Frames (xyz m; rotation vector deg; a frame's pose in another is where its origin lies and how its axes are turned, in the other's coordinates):
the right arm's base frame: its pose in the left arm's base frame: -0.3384 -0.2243 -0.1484 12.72 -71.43 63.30
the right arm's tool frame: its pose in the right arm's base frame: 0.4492 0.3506 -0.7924 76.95 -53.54 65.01
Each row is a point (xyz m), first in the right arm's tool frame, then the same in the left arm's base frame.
Working: the right arm's tool frame: its pose in the left arm's base frame: -0.1382 0.7289 -0.2108 -59.41 55.04 -141.92

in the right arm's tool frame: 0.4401 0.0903 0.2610
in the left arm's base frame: -0.2587 0.3253 0.0934
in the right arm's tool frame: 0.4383 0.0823 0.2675
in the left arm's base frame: -0.2528 0.3290 0.1012
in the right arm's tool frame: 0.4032 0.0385 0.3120
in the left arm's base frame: -0.1969 0.3575 0.1356
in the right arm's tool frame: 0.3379 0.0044 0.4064
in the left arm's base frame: -0.0840 0.3702 0.1736
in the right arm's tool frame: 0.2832 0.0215 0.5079
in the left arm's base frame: 0.0269 0.3367 0.1861
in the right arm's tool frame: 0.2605 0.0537 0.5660
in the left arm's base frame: 0.0846 0.2968 0.1826
